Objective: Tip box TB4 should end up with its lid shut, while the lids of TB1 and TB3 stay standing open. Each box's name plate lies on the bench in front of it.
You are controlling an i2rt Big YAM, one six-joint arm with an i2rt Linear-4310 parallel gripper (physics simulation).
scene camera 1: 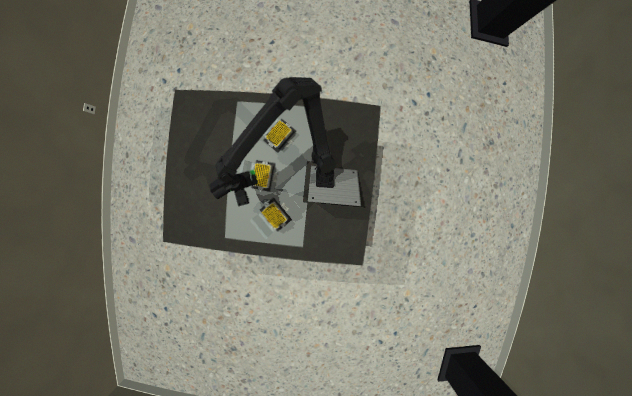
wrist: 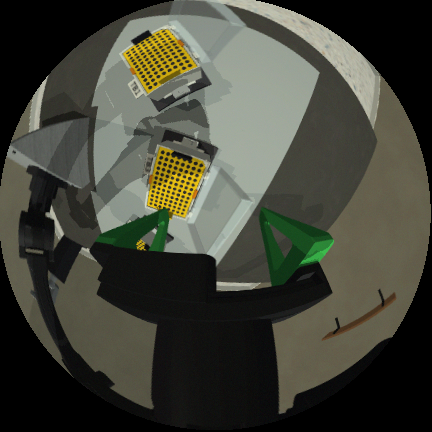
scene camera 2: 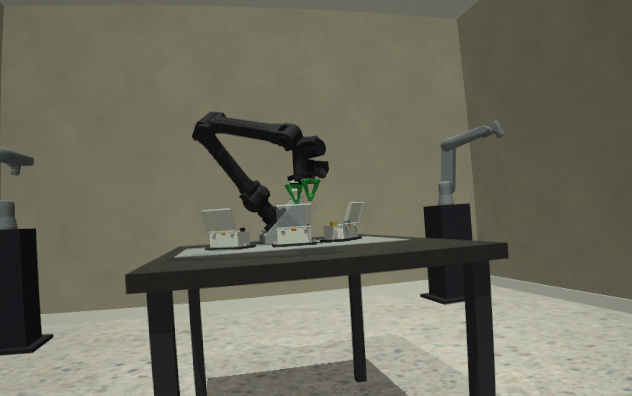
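Seen in the pictures: gripper, fingertip midpoint: (wrist: 213,212) (scene camera 2: 303,202); arm's base, link origin: (scene camera 1: 324,178) (wrist: 47,174) (scene camera 2: 276,220).
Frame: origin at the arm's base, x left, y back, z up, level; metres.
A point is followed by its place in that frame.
Note:
TB1 (scene camera 1: 275,216) @(x 0.212, y -0.242, z -0.038 m) (scene camera 2: 341,231) (wrist: 160,60) @(x 0.201, y -0.262, z -0.038 m), a white box with a yellow perforated insert, has its name plate (wrist: 135,89) @(x 0.161, y -0.204, z -0.093 m) beside it in the wrist view. Its lid (scene camera 2: 355,212) @(x 0.254, y -0.314, z 0.010 m) stands open. The middle box (scene camera 1: 263,175) @(x 0.002, y -0.317, z -0.037 m) (scene camera 2: 294,235) (wrist: 176,182) @(x 0.009, y -0.336, z -0.037 m) has its pale lid (wrist: 222,215) @(x 0.007, y -0.409, z 0.022 m) standing open; its name plate (wrist: 148,163) @(x 0.012, y -0.263, z -0.093 m) is too small to read. The third box (scene camera 1: 279,134) (scene camera 2: 228,239) @(x -0.230, y -0.301, z -0.059 m) also has its lid (scene camera 2: 218,220) @(x -0.262, y -0.319, z 0.011 m) standing open; a green finger partly hides this box in the wrist view. My gripper (scene camera 2: 303,201) @(x 0.033, y -0.387, z 0.055 m) (wrist: 213,212) @(x 0.033, y -0.387, z 0.055 m) is open and empty, a little above the middle box's lid.
The boxes stand on a pale mat (scene camera 1: 240,227) @(x 0.298, y -0.448, z -0.095 m) (wrist: 280,70) @(x 0.286, y -0.451, z -0.095 m) on the dark table (scene camera 1: 195,220) @(x 0.281, y -0.725, z -0.097 m) (scene camera 2: 320,265) @(x -0.065, y -0.927, z -0.110 m). The arm's ribbed base plate (scene camera 1: 345,187) @(x 0.036, y 0.103, z 0.033 m) lies behind the boxes. Other grey arms (scene camera 2: 447,165) stand on black pedestals (scene camera 2: 446,230) away from the table.

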